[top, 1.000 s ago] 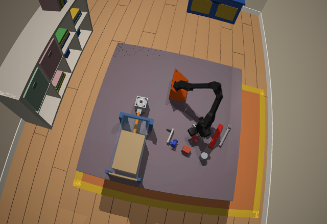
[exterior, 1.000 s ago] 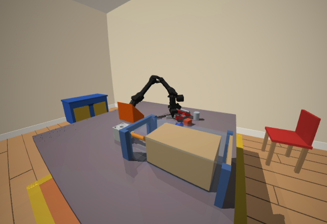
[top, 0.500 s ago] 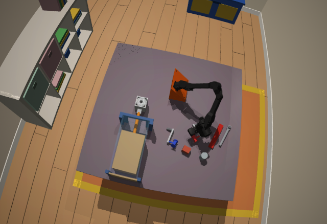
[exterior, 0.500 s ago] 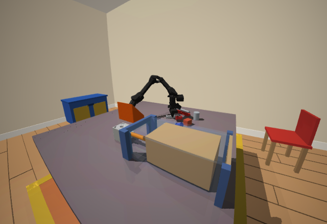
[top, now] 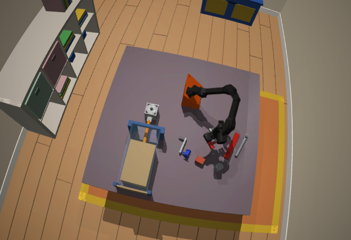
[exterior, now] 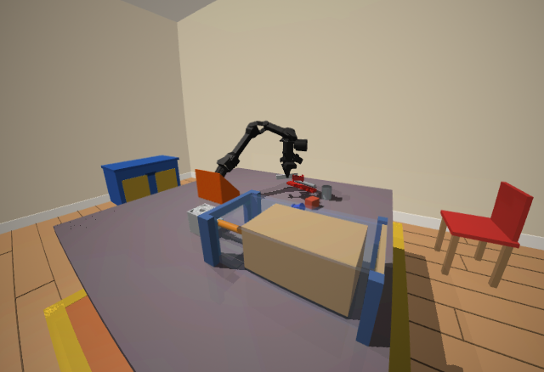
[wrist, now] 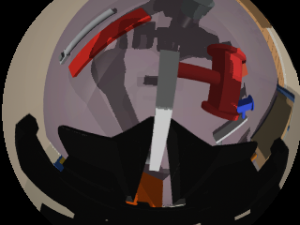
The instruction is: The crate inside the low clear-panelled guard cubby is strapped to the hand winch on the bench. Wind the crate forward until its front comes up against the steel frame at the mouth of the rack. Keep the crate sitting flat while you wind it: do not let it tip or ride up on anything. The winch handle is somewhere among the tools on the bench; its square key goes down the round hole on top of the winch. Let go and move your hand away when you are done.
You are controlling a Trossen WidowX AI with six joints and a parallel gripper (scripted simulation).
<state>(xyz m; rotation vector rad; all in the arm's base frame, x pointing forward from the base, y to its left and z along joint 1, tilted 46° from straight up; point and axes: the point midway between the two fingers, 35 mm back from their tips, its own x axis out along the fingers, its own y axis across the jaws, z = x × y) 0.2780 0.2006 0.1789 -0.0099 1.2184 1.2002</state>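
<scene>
My gripper tip is now 6 cm short of the red grip, 1 cm to the right of it and 1 cm below it. Round my gripper tip: grey crank handle 18 cm to the right, 12 cm ahead, 10 cm below; then red bar 18 cm to the left, 11 cm below, 1 cm behind; then winch handle 1 cm ahead, 1 cm above.
</scene>
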